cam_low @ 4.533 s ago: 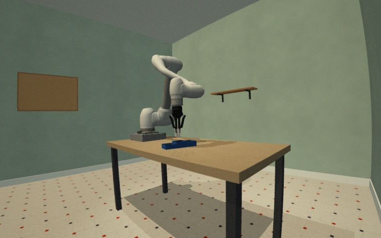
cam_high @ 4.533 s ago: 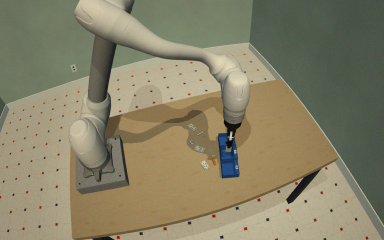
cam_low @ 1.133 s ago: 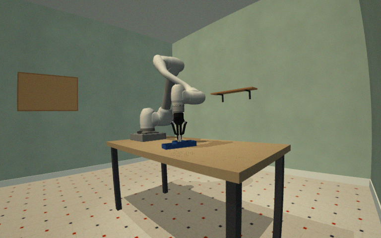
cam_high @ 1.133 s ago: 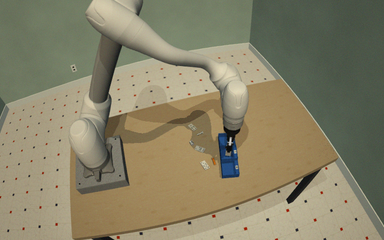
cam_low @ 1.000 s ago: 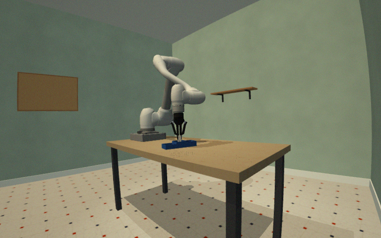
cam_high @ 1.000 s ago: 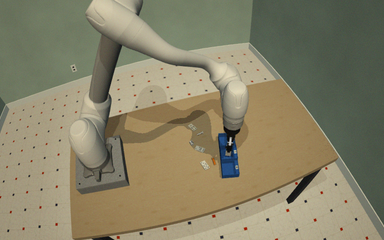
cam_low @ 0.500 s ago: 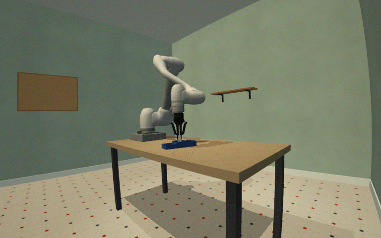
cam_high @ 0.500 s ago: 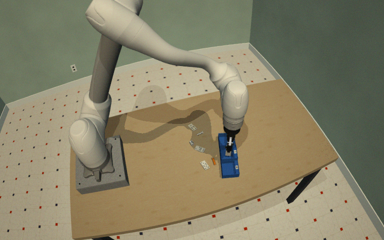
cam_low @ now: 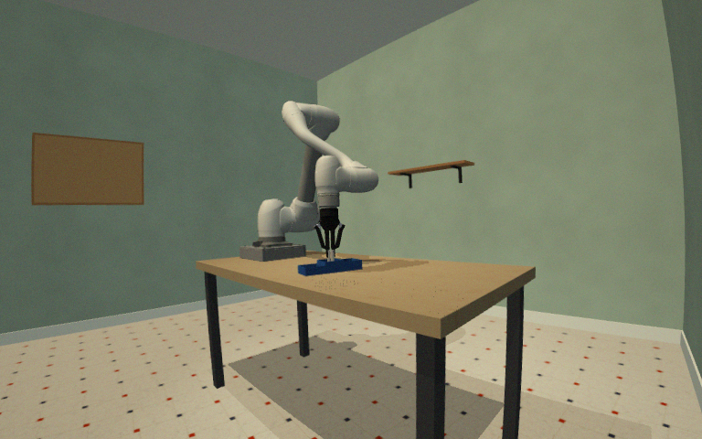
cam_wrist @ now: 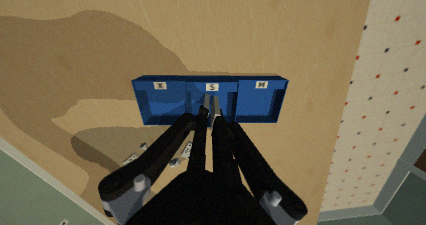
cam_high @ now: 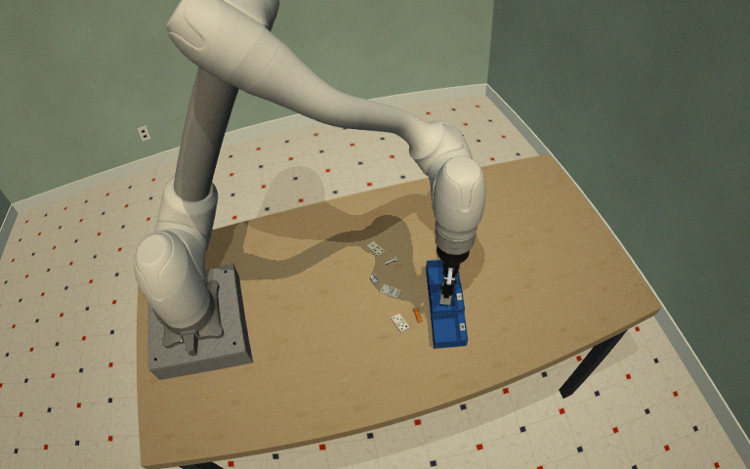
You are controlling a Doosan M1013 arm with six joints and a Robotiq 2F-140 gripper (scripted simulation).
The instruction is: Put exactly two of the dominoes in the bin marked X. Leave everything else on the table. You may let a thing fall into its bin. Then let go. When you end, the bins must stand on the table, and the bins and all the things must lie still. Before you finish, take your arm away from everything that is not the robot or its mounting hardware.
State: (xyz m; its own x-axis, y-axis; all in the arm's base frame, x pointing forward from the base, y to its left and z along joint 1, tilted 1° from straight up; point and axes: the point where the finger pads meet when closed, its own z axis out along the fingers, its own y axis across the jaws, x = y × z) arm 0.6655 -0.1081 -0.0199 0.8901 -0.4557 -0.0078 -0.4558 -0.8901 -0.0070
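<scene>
Right now the blue bin is 30 mm below my hand. Also, from my hand: white domino (120 mm behind, 230 mm to the left, 50 mm below); then grey screw (90 mm behind, 180 mm to the left, 50 mm below); then orange stick (80 mm behind, 10 mm to the right, 50 mm below).
</scene>
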